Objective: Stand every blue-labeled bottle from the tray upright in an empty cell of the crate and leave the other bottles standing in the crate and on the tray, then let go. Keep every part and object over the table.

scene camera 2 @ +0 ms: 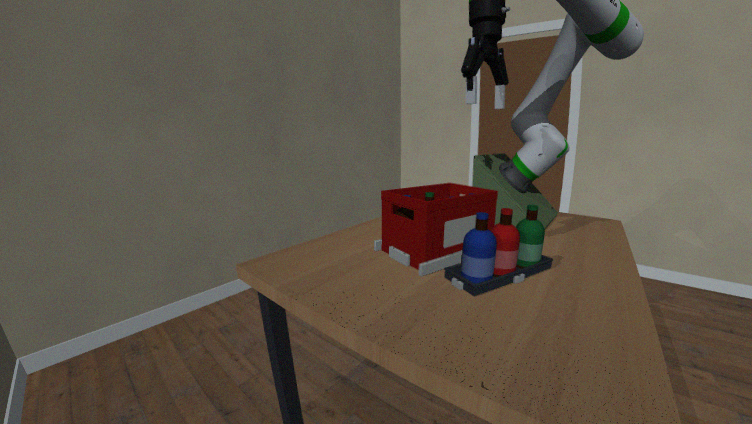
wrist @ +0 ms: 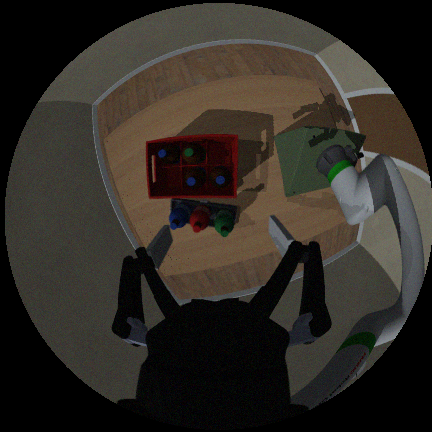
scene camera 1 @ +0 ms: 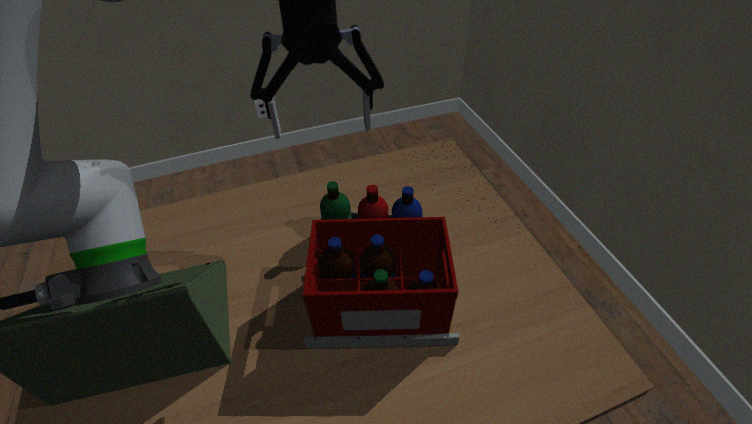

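Pixels of known places: gripper, between the fingertips: (scene camera 2: pixel 486 106) (wrist: pixel 218 228) (scene camera 1: pixel 322 129); arm's base, origin of its link: (scene camera 2: pixel 512 179) (wrist: pixel 330 158) (scene camera 1: pixel 120 292).
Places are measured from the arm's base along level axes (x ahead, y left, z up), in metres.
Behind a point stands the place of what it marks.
The blue bottle (scene camera 1: pixel 407 206) {y -0.007, x 0.611, z -0.042 m} (scene camera 2: pixel 478 250) {y 0.012, x 0.655, z -0.077 m} (wrist: pixel 177 218) {y 0.000, x 0.605, z -0.041 m}, red bottle (scene camera 1: pixel 372 206) {y 0.032, x 0.540, z -0.044 m} (scene camera 2: pixel 506 247) {y 0.061, x 0.584, z -0.085 m} (wrist: pixel 199 220) {y 0.040, x 0.537, z -0.042 m} and green bottle (scene camera 1: pixel 334 205) {y 0.080, x 0.464, z -0.048 m} (scene camera 2: pixel 530 242) {y 0.110, x 0.509, z -0.089 m} (wrist: pixel 223 222) {y 0.083, x 0.465, z -0.045 m} stand upright in a row on the dark tray (scene camera 2: pixel 500 286) {y 0.064, x 0.623, z -0.164 m}. The red crate (scene camera 1: pixel 326 305) {y -0.181, x 0.345, z -0.026 m} (scene camera 2: pixel 402 231) {y -0.195, x 0.599, z -0.083 m} (wrist: pixel 192 196) {y -0.055, x 0.503, z 0.010 m} holds several brown bottles, three with blue caps and one with a green cap. In the wrist view its upper right and lower left cells are empty. Labels inside the crate are mostly hidden. My gripper (scene camera 1: pixel 322 132) {y -0.035, x 0.426, z 0.239 m} (scene camera 2: pixel 485 105) {y -0.035, x 0.426, z 0.239 m} (wrist: pixel 218 228) {y -0.035, x 0.426, z 0.239 m} is open and empty, pointing down high above the table, clear of bottles and crate.
The tray is close beside the crate's long side. Light grey strips (scene camera 1: pixel 381 341) {y -0.234, x 0.429, z -0.143 m} (scene camera 2: pixel 439 262) {y -0.089, x 0.606, z -0.144 m} lie along the crate's base. The green sloped robot base (scene camera 1: pixel 115 342) {y -0.105, x -0.014, z -0.004 m} (scene camera 2: pixel 492 179) {y -0.055, x 0.152, z 0.011 m} (wrist: pixel 295 165) {y -0.013, x 0.160, z -0.021 m} stands to one side of the crate. The wooden table (scene camera 1: pixel 526 316) {y -0.315, x 0.739, z -0.166 m} (scene camera 2: pixel 579 326) {y 0.222, x 0.713, z -0.166 m} bears them.
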